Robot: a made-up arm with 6 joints.
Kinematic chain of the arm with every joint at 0, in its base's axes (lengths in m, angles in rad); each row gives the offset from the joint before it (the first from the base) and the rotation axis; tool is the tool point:
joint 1: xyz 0 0 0.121 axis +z
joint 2: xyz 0 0.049 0 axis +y
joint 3: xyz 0 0 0.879 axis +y
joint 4: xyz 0 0 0.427 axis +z
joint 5: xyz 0 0 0 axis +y
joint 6: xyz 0 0 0.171 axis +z
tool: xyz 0 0 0
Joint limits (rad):
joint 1: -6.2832..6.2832
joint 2: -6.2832..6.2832
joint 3: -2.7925..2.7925
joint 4: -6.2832..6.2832
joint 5: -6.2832..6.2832
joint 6: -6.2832..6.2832
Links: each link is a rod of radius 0.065 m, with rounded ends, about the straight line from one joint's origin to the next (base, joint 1, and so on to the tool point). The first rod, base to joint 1, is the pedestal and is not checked.
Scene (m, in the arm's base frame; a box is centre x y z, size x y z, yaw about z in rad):
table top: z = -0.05
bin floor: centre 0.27 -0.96 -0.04 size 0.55 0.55 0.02 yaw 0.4
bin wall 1: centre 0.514 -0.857 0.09 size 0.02 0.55 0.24 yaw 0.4
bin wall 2: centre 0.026 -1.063 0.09 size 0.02 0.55 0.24 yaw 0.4
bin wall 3: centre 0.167 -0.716 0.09 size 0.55 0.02 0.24 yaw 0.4
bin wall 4: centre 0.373 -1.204 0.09 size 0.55 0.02 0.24 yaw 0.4
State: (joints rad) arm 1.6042 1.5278 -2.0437 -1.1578 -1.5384 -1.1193
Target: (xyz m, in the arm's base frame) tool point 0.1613 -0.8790 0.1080
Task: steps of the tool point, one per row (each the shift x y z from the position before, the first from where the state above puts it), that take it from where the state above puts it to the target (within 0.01 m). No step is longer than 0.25 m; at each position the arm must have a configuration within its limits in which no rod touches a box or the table.
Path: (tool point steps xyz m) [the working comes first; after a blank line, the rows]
Joints at the target: 1.9617 -0.9889 -1.7673 -1.1762 -1.0484 -1.1193
Straight joint move there: clear.

1: -0.0140 -0.1355 0.1701
2: 0.0021 -0.1815 0.1290
3: 0.0216 -0.2129 0.0756
4: 0.0417 -0.2268 0.0142
5: 0.0595 -0.2217 -0.0504
6: 0.0720 -0.1980 -0.1130
7: 0.0765 -0.1572 -0.1681
8: 0.0714 -0.1030 -0.2115
9: 0.0561 -0.0403 -0.2392

